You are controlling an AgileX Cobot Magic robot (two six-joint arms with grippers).
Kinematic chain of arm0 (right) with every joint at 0, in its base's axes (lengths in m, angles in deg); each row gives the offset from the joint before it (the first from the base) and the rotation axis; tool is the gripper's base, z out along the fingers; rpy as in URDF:
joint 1: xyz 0 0 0.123 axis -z
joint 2: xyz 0 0 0 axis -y
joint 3: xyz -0.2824 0 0.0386 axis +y
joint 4: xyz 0.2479 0 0.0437 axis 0.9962 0 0.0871
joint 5: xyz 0 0 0 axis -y
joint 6: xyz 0.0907 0 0.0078 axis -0.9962 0 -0.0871
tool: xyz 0 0 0 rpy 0 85 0
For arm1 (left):
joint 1: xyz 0 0 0.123 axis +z
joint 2: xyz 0 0 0 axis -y
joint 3: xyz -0.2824 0 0.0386 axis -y
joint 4: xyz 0.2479 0 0.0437 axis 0.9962 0 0.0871
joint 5: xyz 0 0 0 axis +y
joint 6: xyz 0.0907 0 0.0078 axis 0.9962 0 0.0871
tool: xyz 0 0 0 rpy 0 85 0
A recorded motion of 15 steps. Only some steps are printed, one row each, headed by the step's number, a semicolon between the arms.
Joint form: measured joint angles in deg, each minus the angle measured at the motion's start. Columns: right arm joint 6, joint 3, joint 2, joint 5, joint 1, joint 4; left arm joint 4, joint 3, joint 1, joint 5, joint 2, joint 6.
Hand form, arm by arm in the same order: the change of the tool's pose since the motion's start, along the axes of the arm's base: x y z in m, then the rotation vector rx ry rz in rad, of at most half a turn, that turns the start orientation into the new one. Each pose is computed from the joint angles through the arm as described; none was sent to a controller.
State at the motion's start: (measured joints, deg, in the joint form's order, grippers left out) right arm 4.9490 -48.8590 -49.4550 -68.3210 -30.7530 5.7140; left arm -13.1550 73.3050 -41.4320 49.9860 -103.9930 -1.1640
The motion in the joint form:
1: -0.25 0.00 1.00 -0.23 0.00 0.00; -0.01 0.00 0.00 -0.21 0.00 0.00
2: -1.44 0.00 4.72 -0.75 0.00 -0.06; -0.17 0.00 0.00 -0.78 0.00 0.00
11: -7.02 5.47 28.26 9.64 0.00 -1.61; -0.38 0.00 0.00 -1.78 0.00 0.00
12: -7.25 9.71 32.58 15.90 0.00 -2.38; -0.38 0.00 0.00 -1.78 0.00 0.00
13: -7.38 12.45 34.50 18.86 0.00 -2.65; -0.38 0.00 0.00 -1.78 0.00 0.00
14: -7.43 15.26 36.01 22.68 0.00 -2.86; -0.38 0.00 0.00 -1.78 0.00 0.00
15: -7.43 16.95 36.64 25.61 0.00 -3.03; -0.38 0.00 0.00 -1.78 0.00 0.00
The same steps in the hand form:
1: -0.0033 -0.0019 0.0021 0.0083 -0.0102 -0.0035; 0.0003 -0.0002 0.0001 -0.0022 -0.0028 0.0008
2: -0.0154 -0.0092 0.0097 0.0434 -0.0522 -0.0209; 0.0009 -0.0008 0.0003 -0.0098 -0.0091 0.0041
11: -0.0783 -0.0499 0.0253 0.3356 -0.4464 -0.1131; 0.0021 -0.0018 0.0008 -0.0222 -0.0208 0.0093
12: -0.0820 -0.0537 0.0152 0.3901 -0.5430 -0.1229; 0.0021 -0.0018 0.0008 -0.0222 -0.0208 0.0093
13: -0.0822 -0.0544 0.0065 0.4089 -0.5752 -0.1272; 0.0021 -0.0018 0.0008 -0.0222 -0.0208 0.0093
14: -0.0805 -0.0539 -0.0017 0.4317 -0.6129 -0.1307; 0.0021 -0.0018 0.0008 -0.0222 -0.0208 0.0093
15: -0.0785 -0.0531 -0.0059 0.4478 -0.6414 -0.1327; 0.0021 -0.0018 0.0008 -0.0222 -0.0208 0.0093

